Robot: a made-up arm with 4 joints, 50 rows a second.
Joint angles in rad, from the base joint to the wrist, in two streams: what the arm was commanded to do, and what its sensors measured. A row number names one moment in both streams.
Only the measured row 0 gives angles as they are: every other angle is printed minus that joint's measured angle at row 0.
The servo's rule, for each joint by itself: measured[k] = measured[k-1] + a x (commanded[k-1-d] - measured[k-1]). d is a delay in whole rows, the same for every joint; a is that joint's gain. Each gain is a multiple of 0.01, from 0.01 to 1. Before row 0 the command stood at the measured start. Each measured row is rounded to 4 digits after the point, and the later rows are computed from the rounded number. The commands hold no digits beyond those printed.
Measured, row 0:
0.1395 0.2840 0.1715 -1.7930
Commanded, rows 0 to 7:
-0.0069 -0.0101 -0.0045 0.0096
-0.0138 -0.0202 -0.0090 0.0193
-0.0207 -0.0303 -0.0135 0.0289
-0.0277 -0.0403 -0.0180 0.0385
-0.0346 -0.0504 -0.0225 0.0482
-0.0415 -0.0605 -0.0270 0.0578
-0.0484 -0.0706 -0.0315 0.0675
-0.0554 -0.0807 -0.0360 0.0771
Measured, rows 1 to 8:
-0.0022 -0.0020 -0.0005 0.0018
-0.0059 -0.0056 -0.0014 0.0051
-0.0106 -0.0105 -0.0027 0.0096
-0.0161 -0.0165 -0.0044 0.0151
-0.0220 -0.0233 -0.0064 0.0214
-0.0282 -0.0307 -0.0087 0.0283
-0.0347 -0.0387 -0.0112 0.0357
-0.0413 -0.0471 -0.0139 0.0436
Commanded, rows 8 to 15:
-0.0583 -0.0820 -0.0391 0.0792
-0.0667 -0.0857 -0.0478 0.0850
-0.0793 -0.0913 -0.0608 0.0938
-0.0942 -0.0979 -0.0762 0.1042
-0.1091 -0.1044 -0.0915 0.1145
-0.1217 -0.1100 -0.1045 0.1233
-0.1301 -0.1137 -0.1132 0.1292
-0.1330 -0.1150 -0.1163 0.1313
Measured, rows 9 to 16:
-0.0467 -0.0541 -0.0167 0.0504
-0.0531 -0.0604 -0.0201 0.0570
-0.0615 -0.0666 -0.0246 0.0640
-0.0720 -0.0729 -0.0303 0.0716
-0.0839 -0.0792 -0.0370 0.0798
-0.0960 -0.0854 -0.0444 0.0881
-0.1069 -0.0911 -0.0520 0.0959
-0.1153 -0.0959 -0.0591 0.1026

